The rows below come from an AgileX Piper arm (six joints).
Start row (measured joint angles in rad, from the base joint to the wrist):
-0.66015, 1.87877, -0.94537, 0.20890, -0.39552, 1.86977
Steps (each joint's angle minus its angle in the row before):
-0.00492, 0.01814, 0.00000, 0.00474, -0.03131, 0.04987
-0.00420, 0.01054, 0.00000, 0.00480, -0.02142, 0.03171
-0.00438, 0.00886, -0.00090, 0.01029, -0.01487, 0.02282
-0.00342, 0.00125, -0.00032, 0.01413, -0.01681, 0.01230
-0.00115, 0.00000, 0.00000, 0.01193, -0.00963, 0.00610
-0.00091, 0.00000, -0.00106, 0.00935, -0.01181, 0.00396
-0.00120, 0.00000, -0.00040, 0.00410, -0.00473, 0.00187
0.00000, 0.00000, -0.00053, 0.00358, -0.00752, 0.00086
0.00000, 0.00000, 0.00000, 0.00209, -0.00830, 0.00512
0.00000, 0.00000, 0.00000, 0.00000, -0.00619, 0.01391
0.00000, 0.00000, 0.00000, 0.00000, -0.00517, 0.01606
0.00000, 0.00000, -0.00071, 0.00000, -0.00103, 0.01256
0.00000, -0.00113, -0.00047, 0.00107, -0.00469, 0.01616
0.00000, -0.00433, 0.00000, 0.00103, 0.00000, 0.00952
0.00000, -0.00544, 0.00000, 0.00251, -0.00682, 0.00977
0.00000, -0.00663, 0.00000, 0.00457, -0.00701, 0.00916
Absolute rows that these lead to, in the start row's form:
-0.66507, 1.89691, -0.94537, 0.21364, -0.42683, 1.91964
-0.66927, 1.90745, -0.94537, 0.21844, -0.44825, 1.95135
-0.67365, 1.91631, -0.94627, 0.22873, -0.46312, 1.97417
-0.67707, 1.91756, -0.94659, 0.24286, -0.47993, 1.98647
-0.67822, 1.91756, -0.94659, 0.25479, -0.48956, 1.99257
-0.67913, 1.91756, -0.94765, 0.26414, -0.50137, 1.99653
-0.68033, 1.91756, -0.94805, 0.26824, -0.50610, 1.99840
-0.68033, 1.91756, -0.94858, 0.27182, -0.51362, 1.99926
-0.68033, 1.91756, -0.94858, 0.27391, -0.52192, 2.00438
-0.68033, 1.91756, -0.94858, 0.27391, -0.52811, 2.01829
-0.68033, 1.91756, -0.94858, 0.27391, -0.53328, 2.03435
-0.68033, 1.91756, -0.94929, 0.27391, -0.53431, 2.04691
-0.68033, 1.91643, -0.94976, 0.27498, -0.53900, 2.06307
-0.68033, 1.91210, -0.94976, 0.27601, -0.53900, 2.07259
-0.68033, 1.90666, -0.94976, 0.27852, -0.54582, 2.08236
-0.68033, 1.90003, -0.94976, 0.28309, -0.55283, 2.09152

